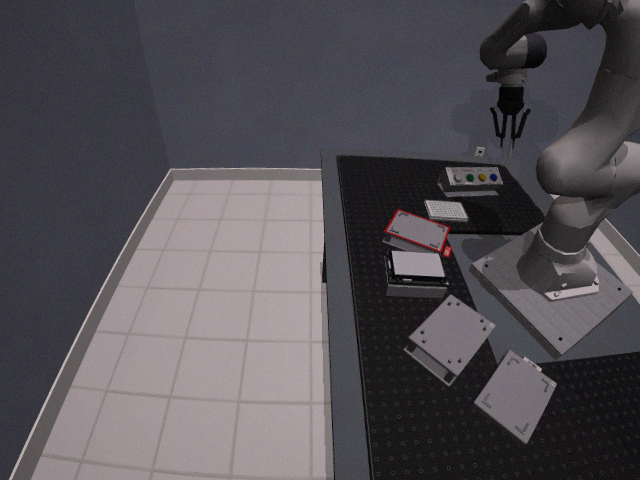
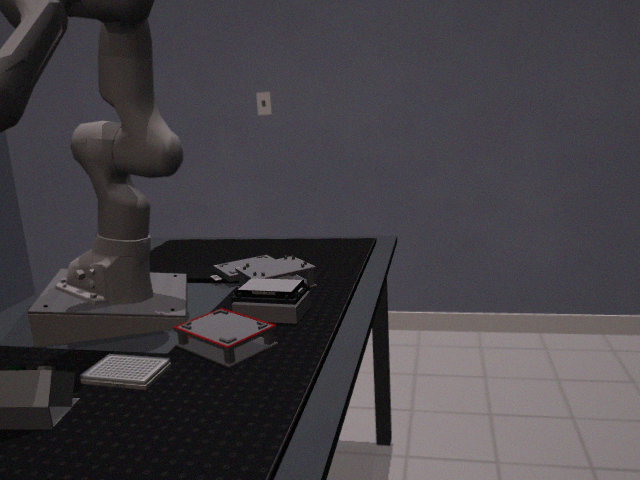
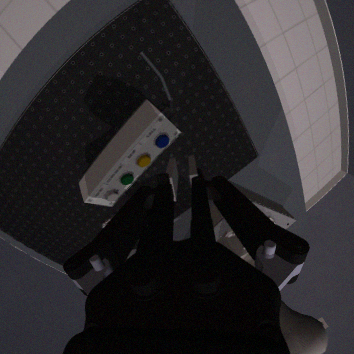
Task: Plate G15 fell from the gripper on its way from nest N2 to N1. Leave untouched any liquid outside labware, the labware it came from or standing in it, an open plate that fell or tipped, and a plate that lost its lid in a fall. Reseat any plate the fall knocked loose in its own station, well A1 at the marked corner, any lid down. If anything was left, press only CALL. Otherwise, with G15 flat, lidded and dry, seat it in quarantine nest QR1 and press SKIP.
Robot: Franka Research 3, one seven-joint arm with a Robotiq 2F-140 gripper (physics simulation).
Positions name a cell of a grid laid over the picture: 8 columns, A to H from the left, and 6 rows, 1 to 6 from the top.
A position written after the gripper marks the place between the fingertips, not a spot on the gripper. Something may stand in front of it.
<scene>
The gripper shows in image 1 (G2) and in image 3 (E3); in image 2 it is out of frame.
</scene>
